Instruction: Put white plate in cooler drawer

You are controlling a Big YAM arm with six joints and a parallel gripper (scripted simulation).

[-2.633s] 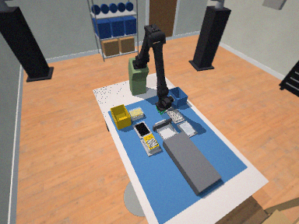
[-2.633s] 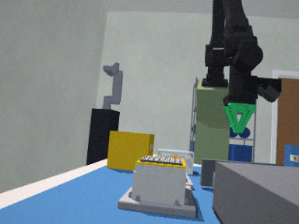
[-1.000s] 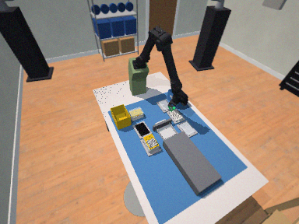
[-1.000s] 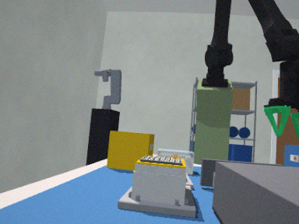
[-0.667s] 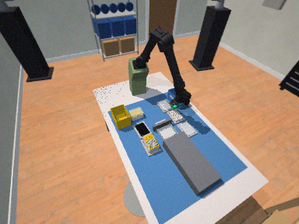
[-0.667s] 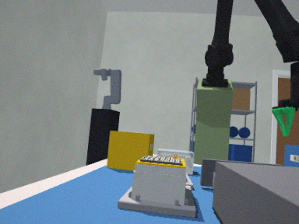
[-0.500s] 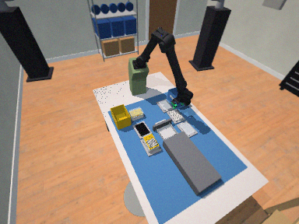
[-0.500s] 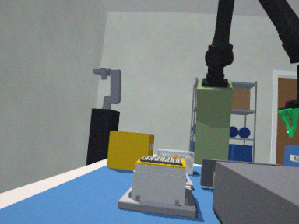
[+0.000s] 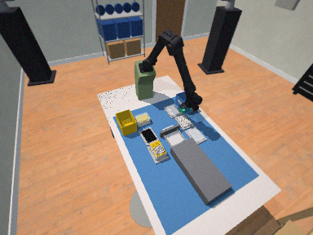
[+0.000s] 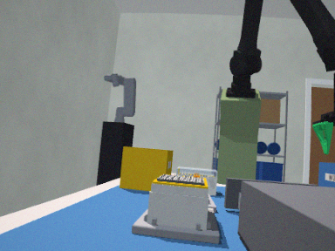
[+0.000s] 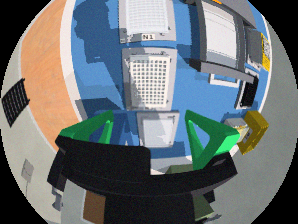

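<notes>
The white plate lies 13 cm below my hand. Also, from my hand: grey cooler CD (33 cm ahead, 12 cm to the right, 11 cm below); drawer (21 cm ahead, 15 cm to the right, 12 cm below); blue bin (21 cm behind, 11 cm below, 9 cm to the left).
</notes>
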